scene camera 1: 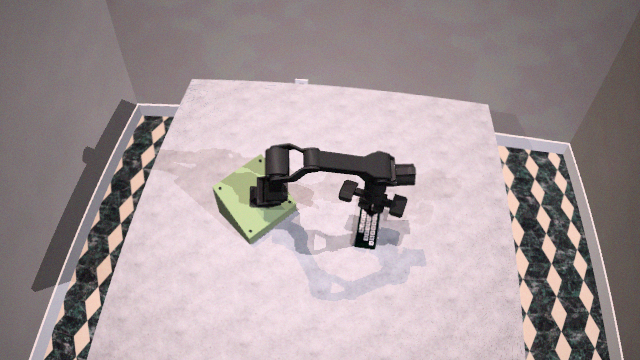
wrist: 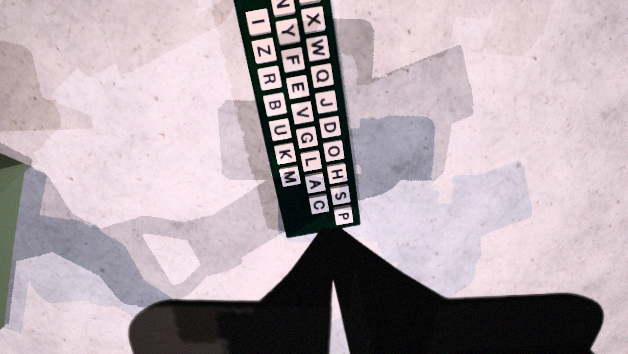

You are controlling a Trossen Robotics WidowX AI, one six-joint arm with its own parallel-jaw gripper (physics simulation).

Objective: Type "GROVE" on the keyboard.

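Places are measured from the arm's base along level axes (x ahead, y left, z up), in metres.
Pixels of known places: gripper, fingertip midpoint: (scene camera 1: 370,215) (wrist: 330,237); arm's base at its link origin: (scene camera 1: 259,197).
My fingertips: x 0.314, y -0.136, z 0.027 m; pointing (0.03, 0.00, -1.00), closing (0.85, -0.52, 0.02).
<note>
For each thing: its top centre in the pictures, then the offset to it from my fingertips. Level surfaces: height alone.
- small dark green keyboard at its top centre: (wrist: 303,119) (scene camera 1: 368,219) dx +0.013, dy +0.042, dz -0.093 m
- keys G at its top centre: (wrist: 306,137) dx +0.009, dy +0.029, dz -0.093 m
- R at its top centre: (wrist: 269,78) dx +0.007, dy +0.078, dz -0.093 m
- O at its top centre: (wrist: 333,151) dx +0.021, dy +0.010, dz -0.093 m
- V at its top centre: (wrist: 302,112) dx +0.015, dy +0.046, dz -0.093 m
- E at its top centre: (wrist: 297,86) dx +0.021, dy +0.063, dz -0.093 m
- P key at its top centre: (wrist: 343,216) dx +0.002, dy -0.041, dz -0.093 m
- pale stone table at its surface level: dz -0.109 m
A small dark green keyboard (scene camera 1: 359,243) (wrist: 295,210) with pale keys lies on the table. In the wrist view, the keys G (wrist: 306,137), R (wrist: 269,78), O (wrist: 333,151), V (wrist: 301,112) and E (wrist: 298,87) show. My gripper (scene camera 1: 371,212) (wrist: 330,237) is shut and empty, pointing down above the keyboard. In the wrist view its tips overlap the short edge near the P key (wrist: 343,216); in the scene view they cover the keyboard's far end. The top of the keyboard is cut off in the wrist view.
The arm stands on a sloped green base block (scene camera 1: 235,200) (wrist: 10,235) left of the keyboard on the pale stone table (scene camera 1: 200,310). Shadows of the arm fall across the table and around the keyboard. Walls stand beyond the table, and patterned floor shows at both sides.
</note>
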